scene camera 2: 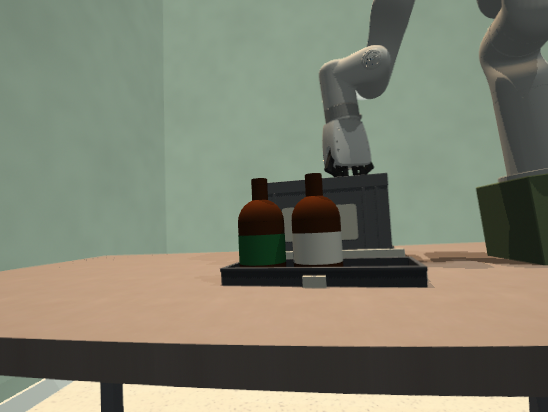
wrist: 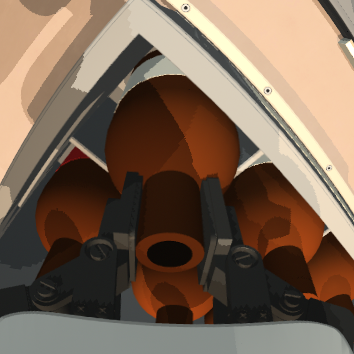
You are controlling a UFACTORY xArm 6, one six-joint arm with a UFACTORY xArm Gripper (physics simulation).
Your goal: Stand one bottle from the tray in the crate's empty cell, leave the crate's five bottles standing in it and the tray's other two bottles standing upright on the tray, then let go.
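Frame: origin at the arm's base, x up, y back, z right, level; millimetres.
Seen in the pictures: gripper, between the fingertips: (wrist: 169,199); arm's base, origin of its link: (scene camera 2: 539,177).
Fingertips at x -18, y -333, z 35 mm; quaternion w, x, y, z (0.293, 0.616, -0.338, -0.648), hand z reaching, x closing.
Pixels of each thing's top centre, then the offset from my fingertips to it. "pt": a spot on its surface instead. Level surfaces: height alone.
- brown bottle, centre of its top: (wrist: 157,235) dy +9, dx +37, dz -7 mm
- grey crate, centre of its top: (scene camera 2: 320,184) dy -74, dx +44, dz +34 mm
- held neck, a spot on its surface: (wrist: 172,295) pt dy -58, dx -6, dz +63 mm
- green-label bottle, centre of its top: (scene camera 2: 259,179) dy -157, dx +29, dz -199 mm
- white-label bottle, centre of its top: (scene camera 2: 313,174) dy -70, dx +29, dz -201 mm
- dark tray, a spot on its surface: (scene camera 2: 375,278) pt dy +6, dx -120, dz -258 mm
- pale rail with screws, a spot on its surface: (wrist: 267,90) pt dy -29, dx -101, dz -66 mm
- wooden table, height of its surface: dx -131 mm
My gripper (scene camera 2: 350,172) (wrist: 169,199) is shut on the neck of a brown bottle (wrist: 172,130) with a pale label. This bottle is in the corner cell of the grey crate (scene camera 2: 375,215) (wrist: 210,80), its body below the rim; its base is hidden. Other brown bottles stand around it in the crate: one on the left (wrist: 75,200) with a red label, one on the right (wrist: 280,215), one behind the held neck (wrist: 172,295) and one at the far right (wrist: 335,270). A green-label bottle (scene camera 2: 261,225) and a white-label bottle (scene camera 2: 316,225) stand upright on the dark tray (scene camera 2: 375,278).
The tray stands in front of the crate in the scene view. A pale rail with screws (scene camera 2: 360,253) (wrist: 267,90) runs along the crate's foot. Thin pale dividers (wrist: 89,152) separate the cells. The dark green robot base block (scene camera 2: 515,220) stands at the right on the wooden table (scene camera 2: 150,310).
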